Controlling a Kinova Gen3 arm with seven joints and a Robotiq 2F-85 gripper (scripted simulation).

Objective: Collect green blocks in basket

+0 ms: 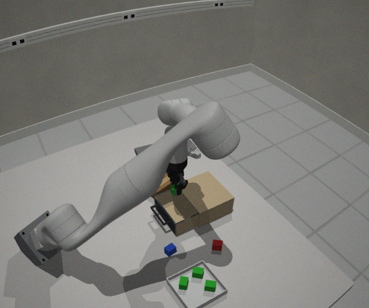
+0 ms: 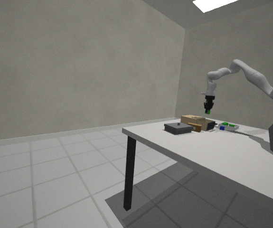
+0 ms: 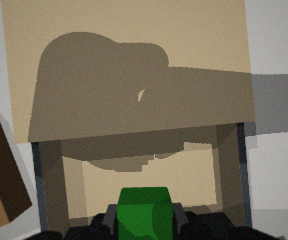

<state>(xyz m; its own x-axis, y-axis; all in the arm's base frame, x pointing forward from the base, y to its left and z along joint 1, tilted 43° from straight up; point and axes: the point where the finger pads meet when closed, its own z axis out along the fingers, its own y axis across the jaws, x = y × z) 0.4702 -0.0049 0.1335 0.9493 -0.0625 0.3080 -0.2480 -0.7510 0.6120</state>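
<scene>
Now: hand 16 cm past the grey basket, 28 cm to the left of it and 15 cm above it. Also, from my hand: blue block (12 cm behind, 11 cm to the right, 15 cm below); light wooden cabinet (7 cm ahead, 1 cm to the right, 12 cm below); darker brown wooden box (5 cm ahead, 15 cm to the left, 13 cm below).
</scene>
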